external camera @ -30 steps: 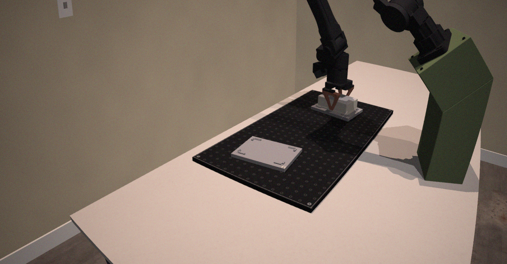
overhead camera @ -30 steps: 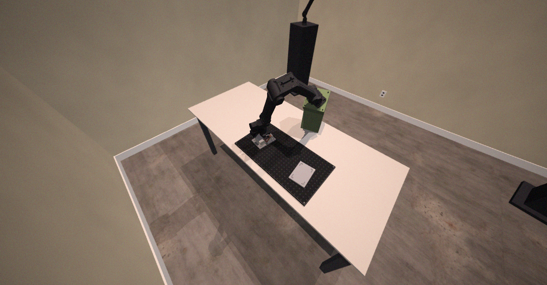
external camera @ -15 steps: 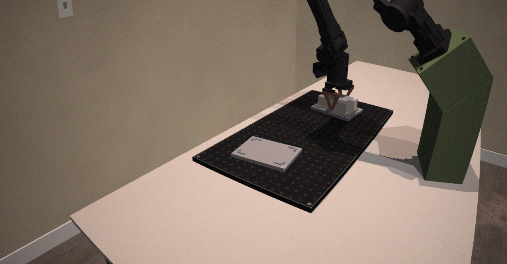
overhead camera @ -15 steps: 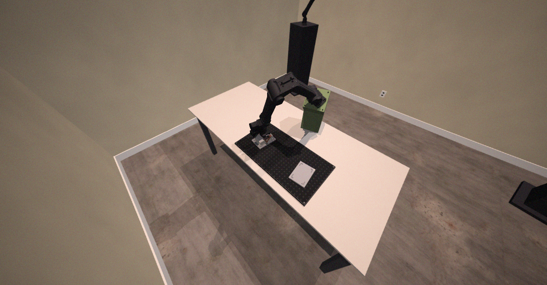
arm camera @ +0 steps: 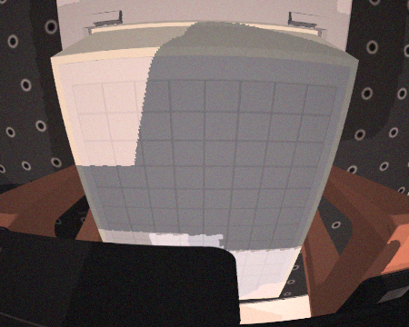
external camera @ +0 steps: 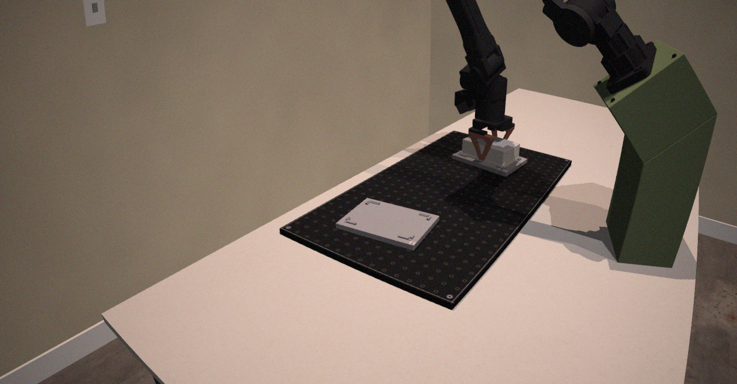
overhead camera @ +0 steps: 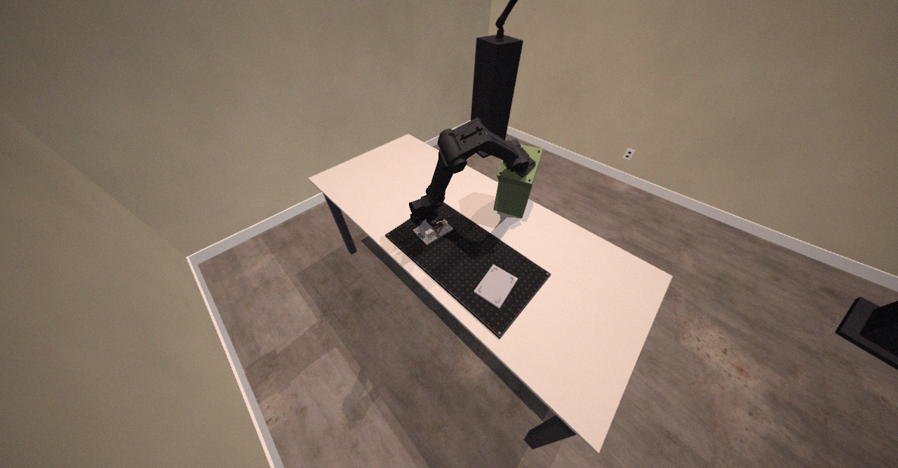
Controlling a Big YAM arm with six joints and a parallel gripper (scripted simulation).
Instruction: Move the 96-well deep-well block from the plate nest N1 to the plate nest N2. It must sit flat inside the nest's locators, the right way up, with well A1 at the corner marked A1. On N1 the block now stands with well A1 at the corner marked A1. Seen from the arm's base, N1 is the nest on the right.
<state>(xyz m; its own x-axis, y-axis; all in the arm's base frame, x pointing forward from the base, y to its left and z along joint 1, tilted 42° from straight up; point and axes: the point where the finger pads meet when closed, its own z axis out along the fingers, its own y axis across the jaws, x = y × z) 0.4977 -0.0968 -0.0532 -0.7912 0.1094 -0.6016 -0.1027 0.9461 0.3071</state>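
My hand is 1 cm below the 96-well deep-well block. The rest, counted from my hand: plate nest N2: 7 cm behind, 41 cm to the left, 2 cm below; plate nest N1: 2 cm below.
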